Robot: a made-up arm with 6 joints.
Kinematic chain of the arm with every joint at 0, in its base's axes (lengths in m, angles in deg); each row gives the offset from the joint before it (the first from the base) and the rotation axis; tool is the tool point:
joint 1: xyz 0 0 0.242 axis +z
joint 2: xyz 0 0.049 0 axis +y
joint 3: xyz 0 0 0.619 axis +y
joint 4: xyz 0 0 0.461 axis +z
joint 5: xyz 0 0 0 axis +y
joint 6: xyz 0 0 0.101 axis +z
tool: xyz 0 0 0
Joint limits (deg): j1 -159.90..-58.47 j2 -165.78..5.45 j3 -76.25..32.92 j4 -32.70..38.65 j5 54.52..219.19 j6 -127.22..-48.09
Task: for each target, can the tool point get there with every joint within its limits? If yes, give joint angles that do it. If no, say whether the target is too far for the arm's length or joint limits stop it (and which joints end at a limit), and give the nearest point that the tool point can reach.
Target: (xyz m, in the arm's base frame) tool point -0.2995 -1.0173 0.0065
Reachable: no: joint limits stop it (at a limit: joint 2, joint 3, joint 5) | nearest point -0.0636 -0.2159 -0.4837 | short by 0.969 m
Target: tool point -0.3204 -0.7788 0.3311
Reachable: no: joint limits stop it (at a limit: joint 2, joint 3) | nearest point -0.1512 -0.3676 1.1313 | short by 0.915 m
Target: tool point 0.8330 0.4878 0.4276
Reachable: yes | joints -147.82 -72.33 -24.87 -22.15 151.42 -70.90
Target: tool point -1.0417 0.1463 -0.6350
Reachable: no: too far | nearest point -0.3508 0.5611 -0.6249 | short by 0.806 m
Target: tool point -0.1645 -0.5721 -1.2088
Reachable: no: too far | nearest point -0.0546 -0.1900 -0.7706 | short by 0.592 m
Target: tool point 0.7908 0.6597 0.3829
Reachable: yes | joints -139.72 -78.94 -18.98 -27.09 116.92 -119.91
